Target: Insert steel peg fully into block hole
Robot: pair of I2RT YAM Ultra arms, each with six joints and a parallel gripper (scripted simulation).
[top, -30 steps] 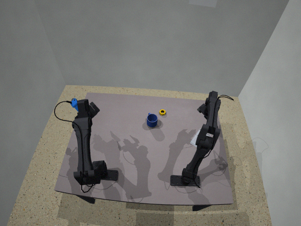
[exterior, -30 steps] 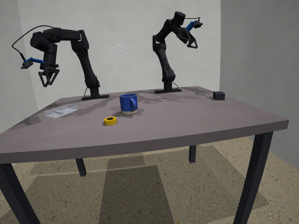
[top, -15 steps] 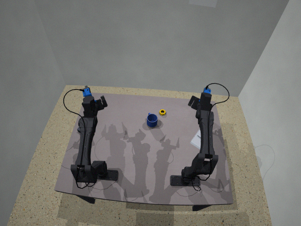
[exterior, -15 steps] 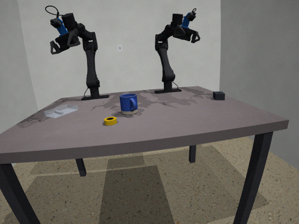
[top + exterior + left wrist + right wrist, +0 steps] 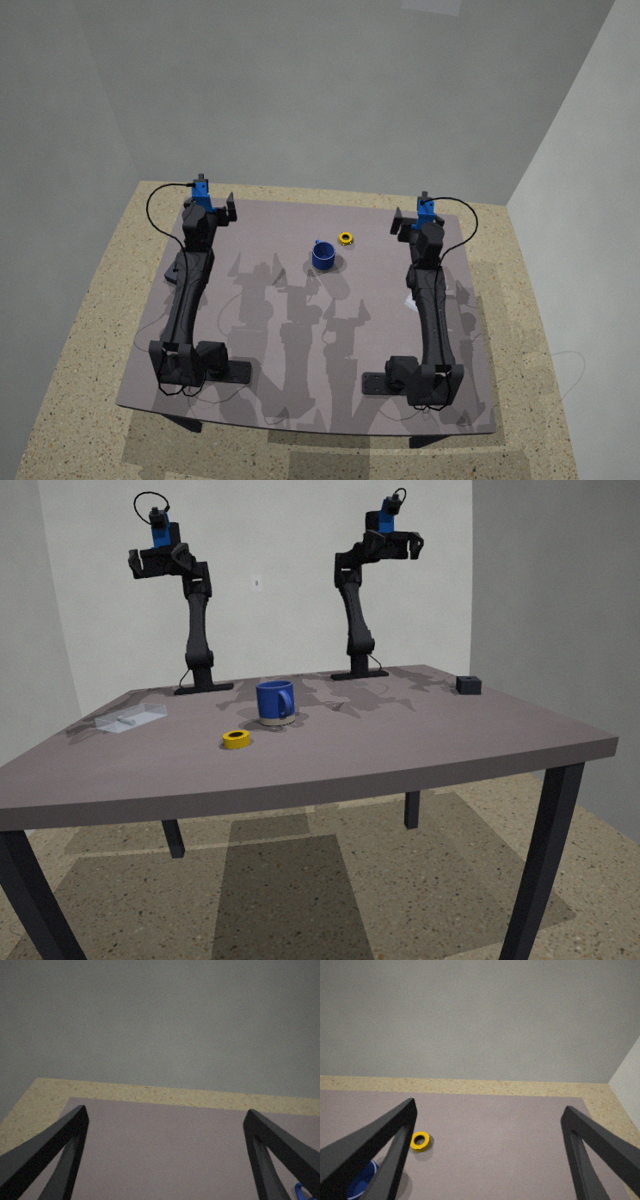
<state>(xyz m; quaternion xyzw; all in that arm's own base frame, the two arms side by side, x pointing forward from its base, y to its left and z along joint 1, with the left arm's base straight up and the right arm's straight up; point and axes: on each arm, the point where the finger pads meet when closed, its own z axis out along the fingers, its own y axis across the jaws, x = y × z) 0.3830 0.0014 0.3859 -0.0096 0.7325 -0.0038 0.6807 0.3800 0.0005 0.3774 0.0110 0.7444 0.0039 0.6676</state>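
Observation:
My right hand is 4 cm past the steel peg, 14 cm to the left of it and 37 cm above it. Also, from my right hand: blue mug 6 cm ahead, 25 cm to the left, 34 cm below; then clear tray 6 cm behind, 13 cm to the right, 37 cm below; then yellow ring 18 cm ahead, 16 cm to the left, 37 cm below.

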